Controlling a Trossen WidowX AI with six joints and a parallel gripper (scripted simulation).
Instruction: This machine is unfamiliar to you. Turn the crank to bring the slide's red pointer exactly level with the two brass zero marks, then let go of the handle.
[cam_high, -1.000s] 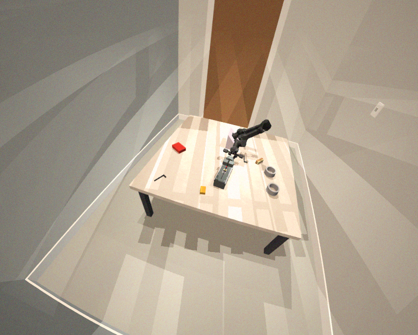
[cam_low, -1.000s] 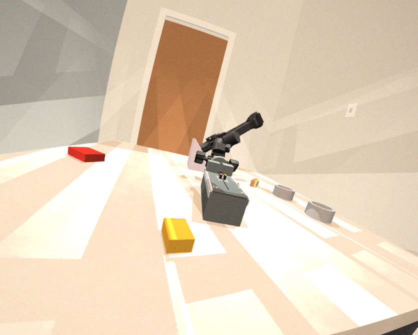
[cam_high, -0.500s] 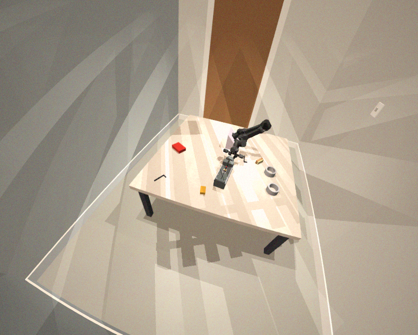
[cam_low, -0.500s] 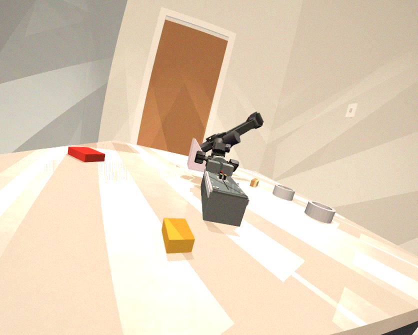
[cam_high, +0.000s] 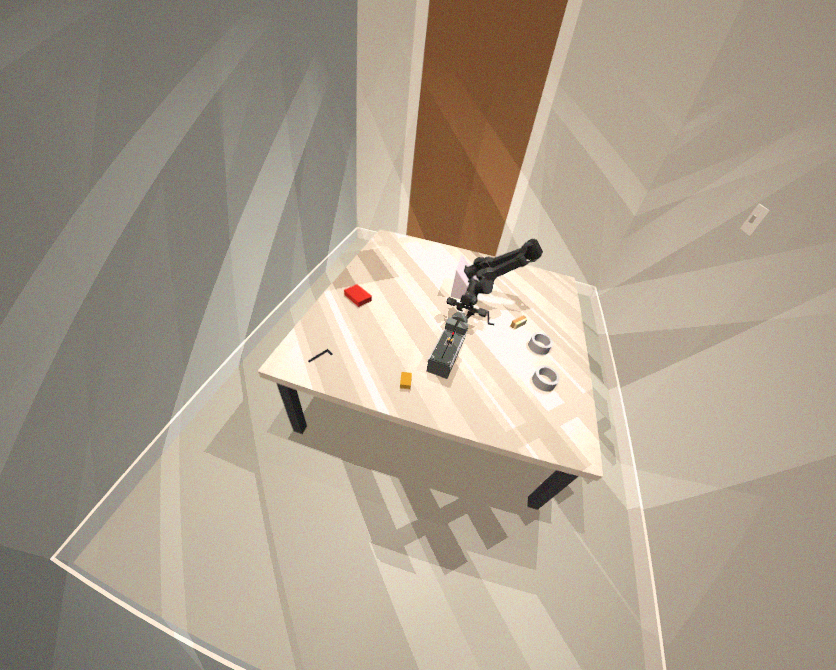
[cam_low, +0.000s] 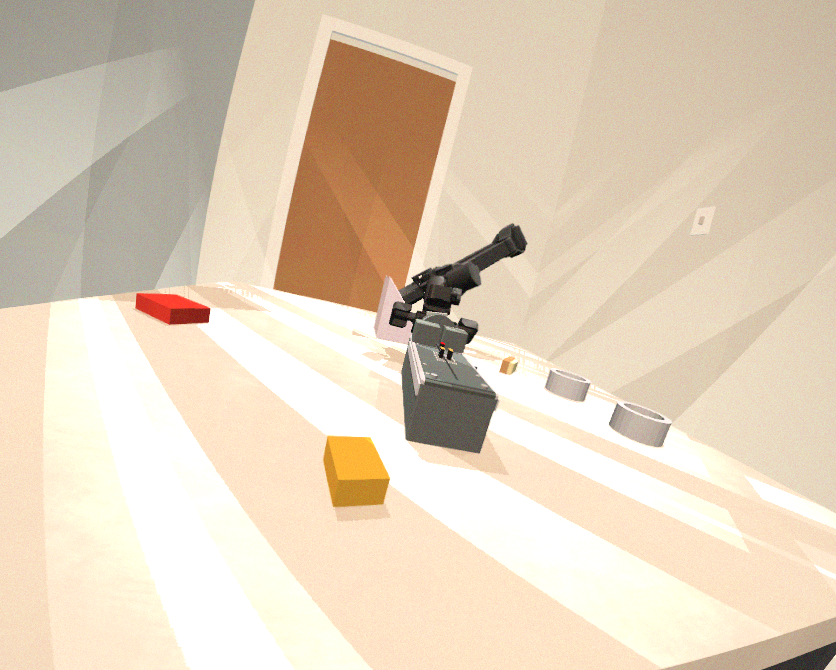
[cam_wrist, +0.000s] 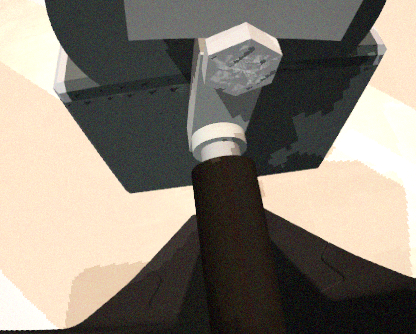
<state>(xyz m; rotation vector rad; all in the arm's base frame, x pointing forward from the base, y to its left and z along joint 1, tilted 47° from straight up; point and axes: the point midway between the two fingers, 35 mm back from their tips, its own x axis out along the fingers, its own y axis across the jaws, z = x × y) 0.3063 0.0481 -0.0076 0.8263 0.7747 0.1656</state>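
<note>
Now: the dark brown crank handle 2 cm behind my gripper tip and 2 cm above it. Also, from my gripper tip: red pointer: 12 cm ahead, 5 cm above, 2 cm to the right; yellow block: 36 cm ahead, 15 cm to the right, 2 cm below; tan block: 28 cm to the left, 15 cm behind, 2 cm below.
</note>
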